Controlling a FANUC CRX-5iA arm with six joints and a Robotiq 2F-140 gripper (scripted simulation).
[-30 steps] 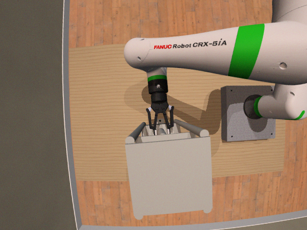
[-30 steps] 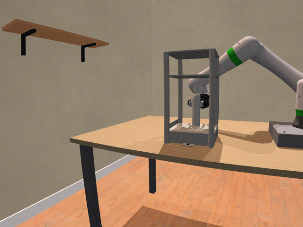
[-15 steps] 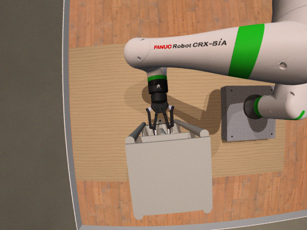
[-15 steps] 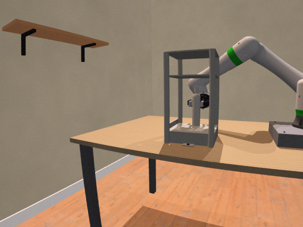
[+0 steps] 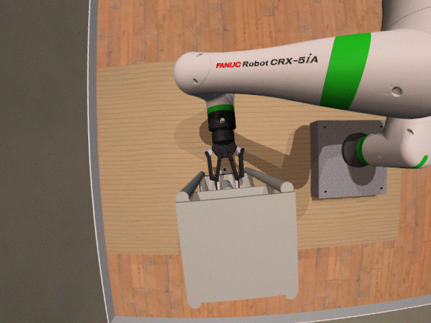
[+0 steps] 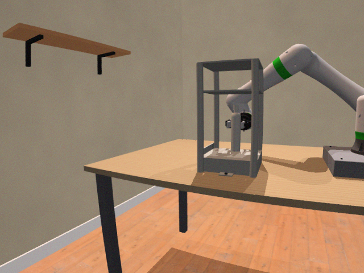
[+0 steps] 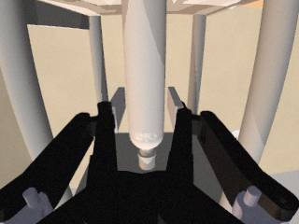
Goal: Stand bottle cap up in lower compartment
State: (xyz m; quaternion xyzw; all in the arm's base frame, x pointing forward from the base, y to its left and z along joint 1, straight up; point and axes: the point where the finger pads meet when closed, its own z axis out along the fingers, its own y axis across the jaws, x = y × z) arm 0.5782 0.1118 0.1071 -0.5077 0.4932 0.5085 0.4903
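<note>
The shelving unit is 7 cm to the left of my hand and 4 cm above it.
</note>
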